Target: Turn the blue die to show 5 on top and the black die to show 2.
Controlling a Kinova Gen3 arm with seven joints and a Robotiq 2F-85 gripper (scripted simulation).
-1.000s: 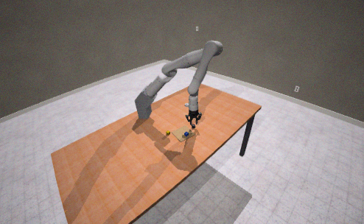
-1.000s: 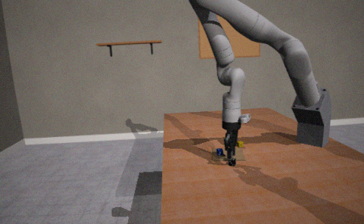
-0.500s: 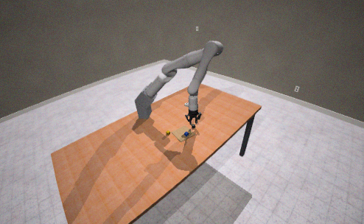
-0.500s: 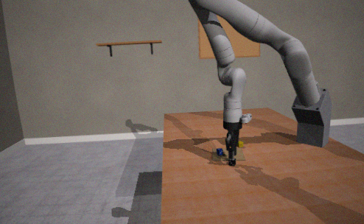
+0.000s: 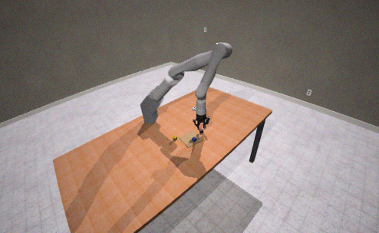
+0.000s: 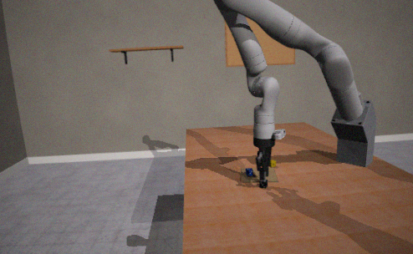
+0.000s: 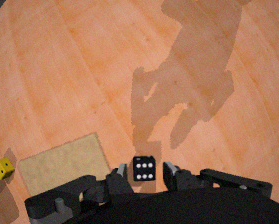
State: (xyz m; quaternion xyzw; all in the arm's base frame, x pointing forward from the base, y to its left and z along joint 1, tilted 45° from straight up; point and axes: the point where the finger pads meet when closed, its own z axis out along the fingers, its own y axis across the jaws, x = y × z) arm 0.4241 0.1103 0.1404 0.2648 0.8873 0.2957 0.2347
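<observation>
Right now the black die is 4 cm below my hand. The rest, counted from my hand: blue die: 4 cm ahead, 11 cm to the right, 4 cm below; then yellow die: 7 cm behind, 21 cm to the right, 4 cm below; then tan mat: 11 cm to the right, 5 cm below.
</observation>
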